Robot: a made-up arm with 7 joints. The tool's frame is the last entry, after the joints.
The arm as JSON. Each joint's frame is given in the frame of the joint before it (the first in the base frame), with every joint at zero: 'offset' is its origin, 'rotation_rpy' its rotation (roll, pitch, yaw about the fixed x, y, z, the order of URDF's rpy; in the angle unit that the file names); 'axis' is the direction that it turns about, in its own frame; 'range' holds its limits. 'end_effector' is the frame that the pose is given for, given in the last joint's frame.
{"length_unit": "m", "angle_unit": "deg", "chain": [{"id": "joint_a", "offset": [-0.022, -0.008, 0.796], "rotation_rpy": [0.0, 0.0, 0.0], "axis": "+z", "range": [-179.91, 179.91]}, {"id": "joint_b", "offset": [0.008, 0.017, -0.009], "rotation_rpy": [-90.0, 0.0, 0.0], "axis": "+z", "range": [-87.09, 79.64]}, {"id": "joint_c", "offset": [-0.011, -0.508, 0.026], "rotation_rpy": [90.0, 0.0, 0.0], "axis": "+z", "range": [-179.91, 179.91]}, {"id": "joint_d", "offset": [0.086, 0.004, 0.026], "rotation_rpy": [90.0, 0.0, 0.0], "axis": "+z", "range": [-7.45, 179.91]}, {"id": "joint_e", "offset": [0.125, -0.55, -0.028], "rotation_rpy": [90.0, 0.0, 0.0], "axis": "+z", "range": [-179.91, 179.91]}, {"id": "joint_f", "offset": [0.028, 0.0, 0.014], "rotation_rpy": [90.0, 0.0, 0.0], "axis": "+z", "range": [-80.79, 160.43]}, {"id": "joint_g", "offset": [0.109, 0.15, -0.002], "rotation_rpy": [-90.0, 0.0, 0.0], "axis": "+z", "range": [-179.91, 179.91]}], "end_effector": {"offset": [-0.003, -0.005, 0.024], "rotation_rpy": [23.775, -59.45, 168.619]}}
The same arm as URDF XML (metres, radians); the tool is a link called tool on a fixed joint. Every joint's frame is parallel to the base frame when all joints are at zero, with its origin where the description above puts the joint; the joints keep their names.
<robot name="arm">
  <joint name="tool_fixed" type="fixed">
    <parent link="link7"/>
    <child link="tool"/>
    <origin xyz="-0.003 0.005 -0.024" rpy="-2.7266 1.0376 -2.943"/>
  </joint>
  <joint name="joint_g" type="revolute">
    <parent link="link6"/>
    <child link="link7"/>
    <origin xyz="0.109 -0.002 -0.15"/>
    <axis xyz="0 0 -1"/>
    <limit lower="-3.14" upper="3.14"/>
  </joint>
  <joint name="joint_f" type="revolute">
    <parent link="link5"/>
    <child link="link6"/>
    <origin xyz="0.028 0 -0.014"/>
    <axis xyz="0 1 0"/>
    <limit lower="-1.4101" upper="2.8"/>
  </joint>
  <joint name="joint_e" type="revolute">
    <parent link="link4"/>
    <child link="link5"/>
    <origin xyz="0.125 0.028 -0.55"/>
    <axis xyz="0 0 -1"/>
    <limit lower="-3.14" upper="3.14"/>
  </joint>
  <joint name="joint_d" type="revolute">
    <parent link="link3"/>
    <child link="link4"/>
    <origin xyz="0.086 0.004 0.026"/>
    <axis xyz="0 -1 0"/>
    <limit lower="-0.13" upper="3.14"/>
  </joint>
  <joint name="joint_c" type="revolute">
    <parent link="link2"/>
    <child link="link3"/>
    <origin xyz="-0.011 0.026 0.508"/>
    <axis xyz="0 0 1"/>
    <limit lower="-3.14" upper="3.14"/>
  </joint>
  <joint name="joint_b" type="revolute">
    <parent link="link1"/>
    <child link="link2"/>
    <origin xyz="0.008 0.017 -0.009"/>
    <axis xyz="0 1 0"/>
    <limit lower="-1.52" upper="1.39"/>
  </joint>
  <joint name="joint_a" type="revolute">
    <parent link="base"/>
    <child link="link1"/>
    <origin xyz="-0.022 -0.008 0.796"/>
    <axis xyz="0 0 1"/>
    <limit lower="-3.14" upper="3.14"/>
  </joint>
  <link name="base"/>
  <link name="link1"/>
  <link name="link2"/>
  <link name="link3"/>
  <link name="link4"/>
  <link name="link5"/>
  <link name="link6"/>
  <link name="link7"/>
  <link name="tool"/>
</robot>

